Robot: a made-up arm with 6 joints.
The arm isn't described. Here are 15 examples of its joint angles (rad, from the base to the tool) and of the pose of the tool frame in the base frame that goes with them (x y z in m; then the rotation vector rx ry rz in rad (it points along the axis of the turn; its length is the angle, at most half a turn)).
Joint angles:
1: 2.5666 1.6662 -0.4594 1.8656 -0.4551 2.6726
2: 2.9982 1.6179 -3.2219 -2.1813 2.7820 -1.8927
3: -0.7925 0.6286 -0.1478 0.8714 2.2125 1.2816
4: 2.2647 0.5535 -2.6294 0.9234 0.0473 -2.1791
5: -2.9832 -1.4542 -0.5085 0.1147 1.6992 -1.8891
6: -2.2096 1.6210 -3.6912 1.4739 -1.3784 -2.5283
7: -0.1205 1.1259 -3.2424 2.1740 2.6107 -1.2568
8: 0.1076 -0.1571 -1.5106 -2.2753 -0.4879 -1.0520
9: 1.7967 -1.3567 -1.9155 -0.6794 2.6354 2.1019
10: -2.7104 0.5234 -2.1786 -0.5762 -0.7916 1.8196
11: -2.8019 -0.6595 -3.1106 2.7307 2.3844 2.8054
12: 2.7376 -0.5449 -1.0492 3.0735 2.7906 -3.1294
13: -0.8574 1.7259 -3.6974 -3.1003 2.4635 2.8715
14: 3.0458 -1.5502 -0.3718 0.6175 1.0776 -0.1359
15: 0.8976 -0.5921 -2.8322 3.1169 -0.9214 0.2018
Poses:
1: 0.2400 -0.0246 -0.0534 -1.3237 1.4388 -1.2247
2: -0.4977 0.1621 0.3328 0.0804 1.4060 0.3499
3: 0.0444 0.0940 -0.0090 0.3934 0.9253 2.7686
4: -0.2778 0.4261 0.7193 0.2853 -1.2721 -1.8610
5: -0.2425 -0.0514 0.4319 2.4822 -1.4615 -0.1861
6: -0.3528 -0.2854 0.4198 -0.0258 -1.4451 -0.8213
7: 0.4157 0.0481 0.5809 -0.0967 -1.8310 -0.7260
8: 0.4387 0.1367 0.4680 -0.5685 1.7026 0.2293
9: 0.1221 -0.2016 0.6355 -2.2203 1.2218 0.1363
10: -0.4444 -0.2805 0.5933 -0.0255 -1.0079 1.8471
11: 0.4671 0.1116 0.5739 -0.5312 2.9418 -0.3933
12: -0.2385 0.0939 0.6036 0.3169 1.2086 -0.2988
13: 0.2840 -0.3360 0.4899 -1.4528 0.3872 1.6756
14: -0.2759 -0.0033 0.4768 -0.0103 -2.1761 0.6407
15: -0.0918 -0.1202 0.7843 -0.2143 0.6347 1.0396
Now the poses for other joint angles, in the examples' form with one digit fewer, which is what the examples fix.
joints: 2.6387 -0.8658 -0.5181 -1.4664 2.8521 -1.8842
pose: -0.133 0.192 0.385 -0.184 1.433 -0.559
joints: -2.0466 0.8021 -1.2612 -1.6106 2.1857 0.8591
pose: -0.309 -0.321 0.003 0.613 -1.140 -2.213
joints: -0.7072 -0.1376 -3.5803 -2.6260 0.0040 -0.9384
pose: -0.188 0.211 0.816 -0.085 -0.605 -1.096
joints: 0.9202 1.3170 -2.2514 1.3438 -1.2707 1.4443
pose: 0.424 0.365 0.113 -0.421 1.582 -0.835
